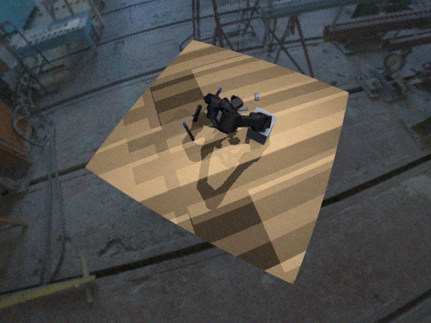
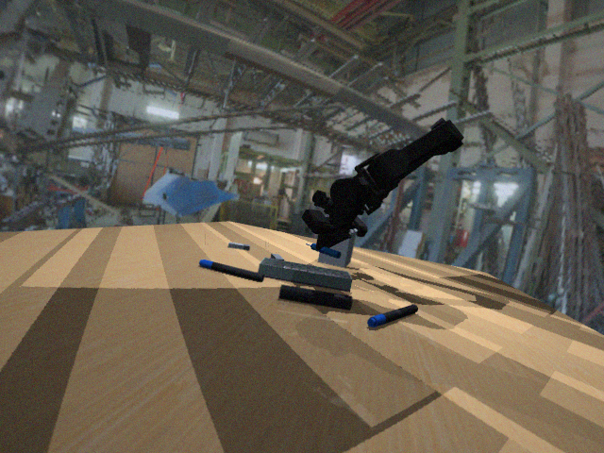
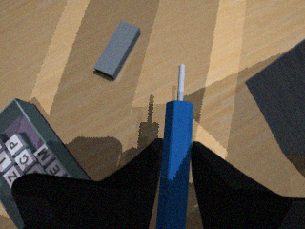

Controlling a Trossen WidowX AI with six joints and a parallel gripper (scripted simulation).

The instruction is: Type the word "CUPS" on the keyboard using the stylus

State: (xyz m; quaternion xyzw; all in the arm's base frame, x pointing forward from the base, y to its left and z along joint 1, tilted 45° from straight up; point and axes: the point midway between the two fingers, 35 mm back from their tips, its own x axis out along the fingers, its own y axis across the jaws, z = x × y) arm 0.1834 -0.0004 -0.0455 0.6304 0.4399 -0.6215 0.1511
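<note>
My gripper tip is 30 mm past the stylus tip and 40 mm to the left of it. Round my gripper tip: blue stylus (10 mm behind, 10 mm to the right).
</note>
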